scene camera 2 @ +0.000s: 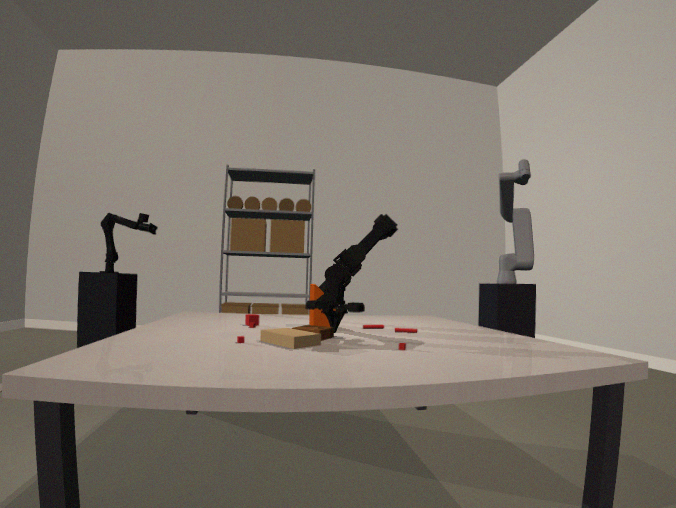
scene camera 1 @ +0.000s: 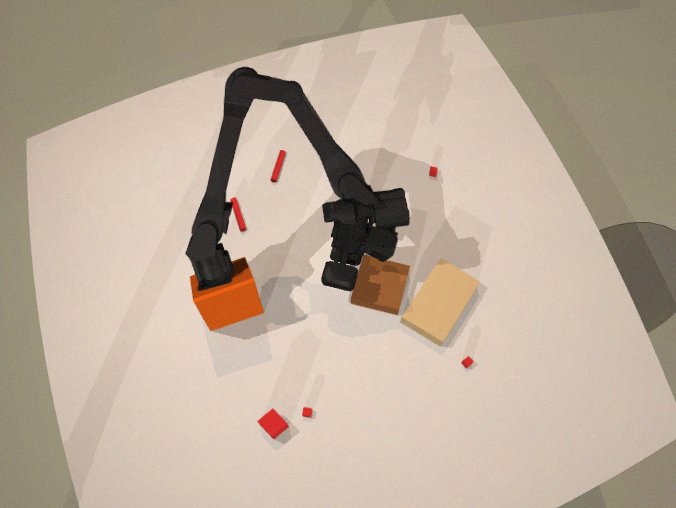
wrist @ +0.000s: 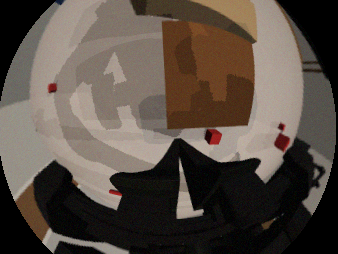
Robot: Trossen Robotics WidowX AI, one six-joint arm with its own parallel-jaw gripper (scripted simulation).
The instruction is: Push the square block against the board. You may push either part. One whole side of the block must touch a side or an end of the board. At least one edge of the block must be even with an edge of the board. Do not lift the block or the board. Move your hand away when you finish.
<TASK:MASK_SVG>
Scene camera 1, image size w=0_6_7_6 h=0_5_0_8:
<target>my gripper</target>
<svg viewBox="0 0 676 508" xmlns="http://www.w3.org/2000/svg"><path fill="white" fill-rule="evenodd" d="M396 227L378 229L371 224L370 218L366 217L364 231L359 236L347 238L338 234L333 226L331 237L333 237L332 250L330 254L330 259L333 261L325 263L321 277L322 284L349 292L354 290L358 275L358 269L354 266L360 265L364 253L381 262L385 262L394 255L399 234L396 232Z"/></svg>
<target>board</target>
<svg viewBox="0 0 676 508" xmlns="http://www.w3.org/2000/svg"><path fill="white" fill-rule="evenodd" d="M442 258L435 265L400 323L434 342L437 346L443 344L480 281L468 273L459 270Z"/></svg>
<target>square block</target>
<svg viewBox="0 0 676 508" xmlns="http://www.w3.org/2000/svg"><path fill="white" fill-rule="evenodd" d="M363 255L351 296L351 304L398 315L410 266L389 260L381 262L372 256Z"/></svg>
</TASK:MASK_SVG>
